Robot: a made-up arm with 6 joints.
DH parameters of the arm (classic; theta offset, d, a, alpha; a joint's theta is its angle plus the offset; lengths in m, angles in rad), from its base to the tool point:
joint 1: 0 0.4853 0 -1.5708
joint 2: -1.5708 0 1.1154 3.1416
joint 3: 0 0 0 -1.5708
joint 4: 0 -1.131 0 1.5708
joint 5: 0 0.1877 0 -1.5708
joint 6: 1.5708 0 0 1.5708
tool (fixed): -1.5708 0 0 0
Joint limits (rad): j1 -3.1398..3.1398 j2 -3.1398..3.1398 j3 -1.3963..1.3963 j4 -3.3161..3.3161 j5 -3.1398..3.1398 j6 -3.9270..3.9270
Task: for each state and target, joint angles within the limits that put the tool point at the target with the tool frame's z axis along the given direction. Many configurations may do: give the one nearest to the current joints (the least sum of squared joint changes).
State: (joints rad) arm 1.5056 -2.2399 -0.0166 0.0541 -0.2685 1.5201
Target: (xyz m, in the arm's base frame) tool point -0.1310 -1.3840 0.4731 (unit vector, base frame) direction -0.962 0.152 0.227
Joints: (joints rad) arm 1.3508 -2.5003 -0.3120 0.3825 -0.6548 1.1999
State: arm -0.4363 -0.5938 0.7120 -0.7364 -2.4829 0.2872
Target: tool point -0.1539 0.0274 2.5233 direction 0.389 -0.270 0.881
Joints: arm -0.9730 -0.4995 0.8221 -0.9328 -1.8365 -0.0687
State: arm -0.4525 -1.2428 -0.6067 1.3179 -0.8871 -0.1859
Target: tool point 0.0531 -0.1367 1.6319 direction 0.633 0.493 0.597
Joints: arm -0.4562 -0.9617 -0.6402 1.0131 -0.5489 -0.0047
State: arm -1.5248 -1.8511 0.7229 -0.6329 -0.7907 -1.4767
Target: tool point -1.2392 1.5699 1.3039 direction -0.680 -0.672 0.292
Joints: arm -0.9902 -1.4742 1.0491 -0.3704 -0.7832 -1.5490
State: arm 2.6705 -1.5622 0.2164 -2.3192 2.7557 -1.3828
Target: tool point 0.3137 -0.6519 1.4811 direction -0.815 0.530 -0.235
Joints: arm 2.1042 -1.6425 -0.2653 -1.9036 2.6385 -1.4396
